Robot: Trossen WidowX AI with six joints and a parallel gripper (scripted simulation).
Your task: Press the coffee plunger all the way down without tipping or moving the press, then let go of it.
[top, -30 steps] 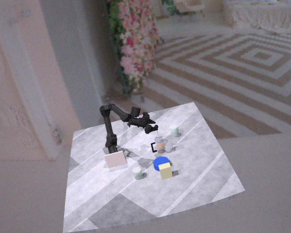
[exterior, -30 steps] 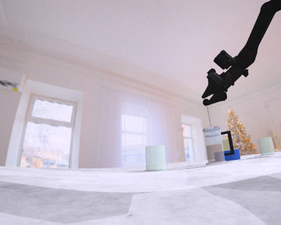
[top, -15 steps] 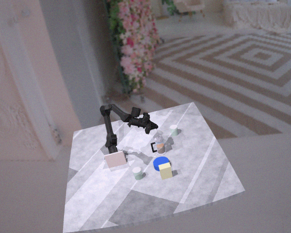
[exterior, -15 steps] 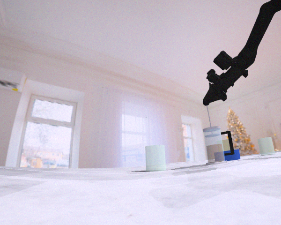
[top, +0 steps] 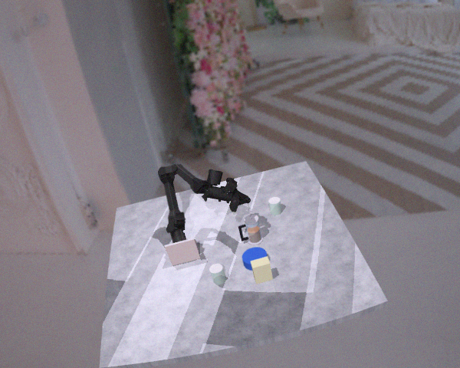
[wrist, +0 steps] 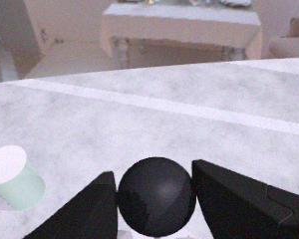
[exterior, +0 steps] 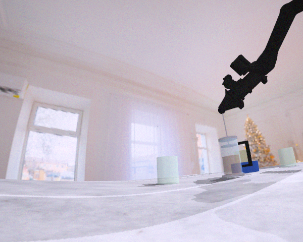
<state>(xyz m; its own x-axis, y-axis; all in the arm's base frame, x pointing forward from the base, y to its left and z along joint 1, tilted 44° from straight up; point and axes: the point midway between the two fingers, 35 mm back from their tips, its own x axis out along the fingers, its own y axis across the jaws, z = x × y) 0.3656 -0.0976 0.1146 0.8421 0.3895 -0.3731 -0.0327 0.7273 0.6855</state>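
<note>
My gripper tip is 130 mm above the coffee press and 20 mm past it. The rest, counted from my gripper tip: cream cube: 290 mm to the right, 200 mm below, 20 mm behind; blue disc: 230 mm below, 170 mm to the right, 40 mm behind.
</note>
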